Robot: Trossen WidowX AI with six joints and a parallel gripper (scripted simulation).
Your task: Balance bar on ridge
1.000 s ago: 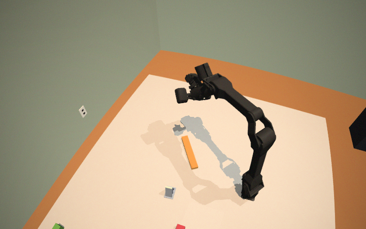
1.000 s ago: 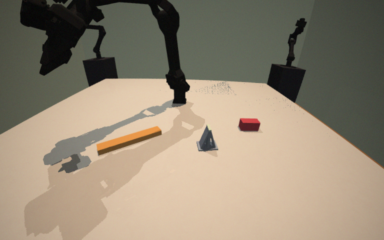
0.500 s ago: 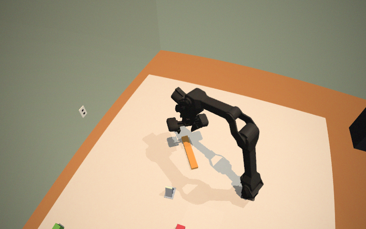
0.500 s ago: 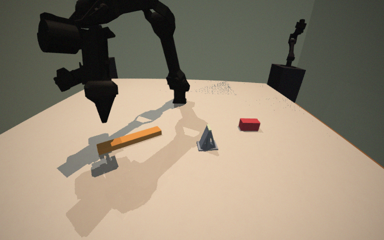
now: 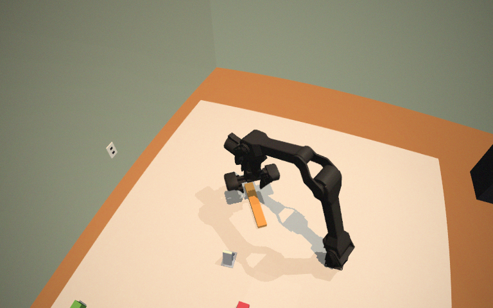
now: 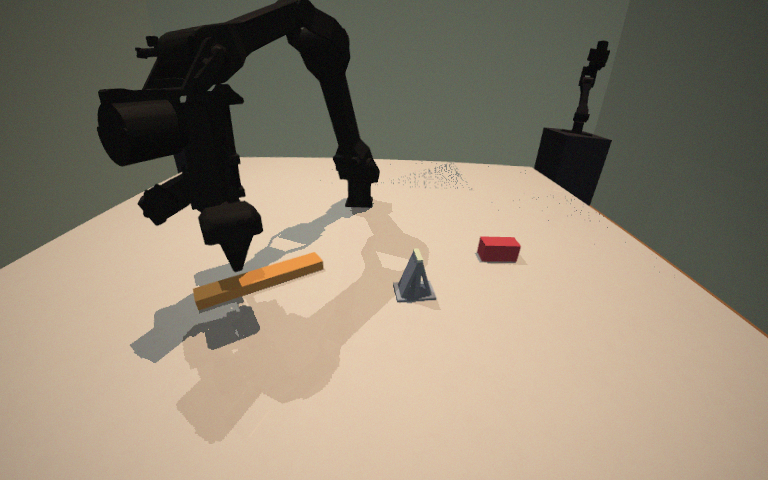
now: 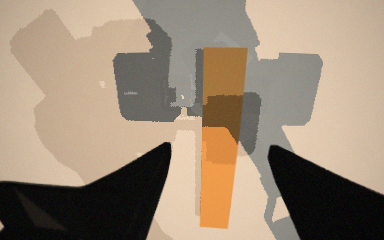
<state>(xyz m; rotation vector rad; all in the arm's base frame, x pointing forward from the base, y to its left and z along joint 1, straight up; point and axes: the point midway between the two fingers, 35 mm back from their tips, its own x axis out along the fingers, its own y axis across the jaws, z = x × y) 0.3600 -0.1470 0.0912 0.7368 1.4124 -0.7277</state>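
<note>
Now: the orange bar 20 mm behind my gripper tip, 20 mm to the left of it and 50 mm below it. From my gripper tip the other things lie so: red block (120 mm behind, 420 mm to the left, 40 mm below); green block (380 mm ahead, 650 mm to the left, 40 mm below).
</note>
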